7 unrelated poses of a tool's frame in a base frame.
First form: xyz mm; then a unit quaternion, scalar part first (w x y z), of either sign.
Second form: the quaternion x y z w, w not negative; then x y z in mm. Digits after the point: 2 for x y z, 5 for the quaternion.
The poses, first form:
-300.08, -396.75, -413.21, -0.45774, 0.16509, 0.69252, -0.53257
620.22, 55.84, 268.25, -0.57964, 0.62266, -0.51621, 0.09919
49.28, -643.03, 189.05, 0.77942, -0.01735, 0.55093, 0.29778
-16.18, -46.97, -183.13, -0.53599, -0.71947, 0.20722, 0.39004
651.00, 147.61, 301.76, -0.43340, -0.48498, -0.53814, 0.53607
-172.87, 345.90, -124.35, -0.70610, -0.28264, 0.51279, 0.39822
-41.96, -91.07, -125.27, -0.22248, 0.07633, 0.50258, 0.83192
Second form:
-0.16509, -0.69252, 0.53257, 0.45774, -300.08, -396.75, -413.21
-0.62266, 0.51621, -0.09919, 0.57964, 620.22, 55.84, 268.25
-0.01735, 0.55093, 0.29778, 0.77942, 49.28, -643.03, 189.05
0.71947, -0.20722, -0.39004, 0.53599, -16.18, -46.97, -183.13
0.48498, 0.53814, -0.53607, 0.43340, 651.00, 147.61, 301.76
0.28264, -0.51279, -0.39822, 0.70610, -172.87, 345.90, -124.35
-0.07633, -0.50258, -0.83192, 0.22248, -41.96, -91.07, -125.27

